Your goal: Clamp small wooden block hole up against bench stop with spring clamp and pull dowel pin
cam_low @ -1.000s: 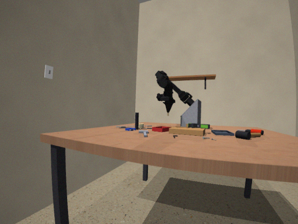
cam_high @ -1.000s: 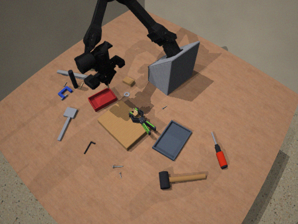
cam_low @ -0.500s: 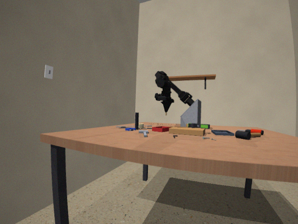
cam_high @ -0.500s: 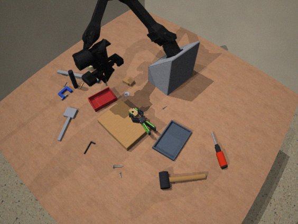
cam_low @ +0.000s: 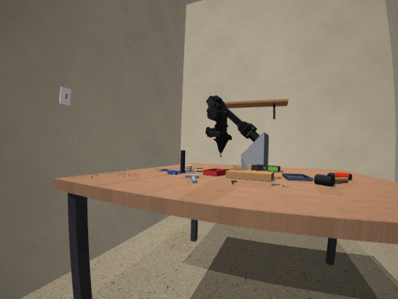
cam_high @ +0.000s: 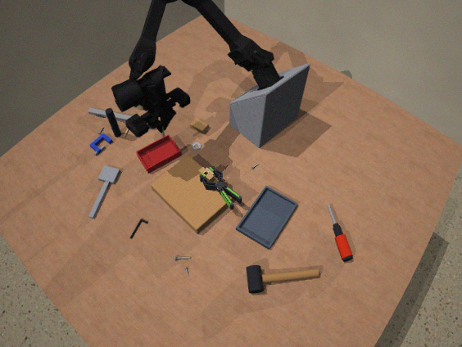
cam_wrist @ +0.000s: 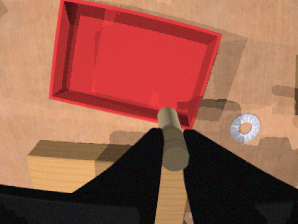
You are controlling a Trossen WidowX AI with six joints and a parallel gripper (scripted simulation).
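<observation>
Now: the red tray 20 mm ahead of my hand, 10 mm to the right of it and 140 mm below it. From my hand the other things lie so: small wooden block 10 mm behind, 170 mm to the left, 110 mm below; then spare wooden block 140 mm behind, 140 mm below; then dowel pin 40 mm below.
</observation>
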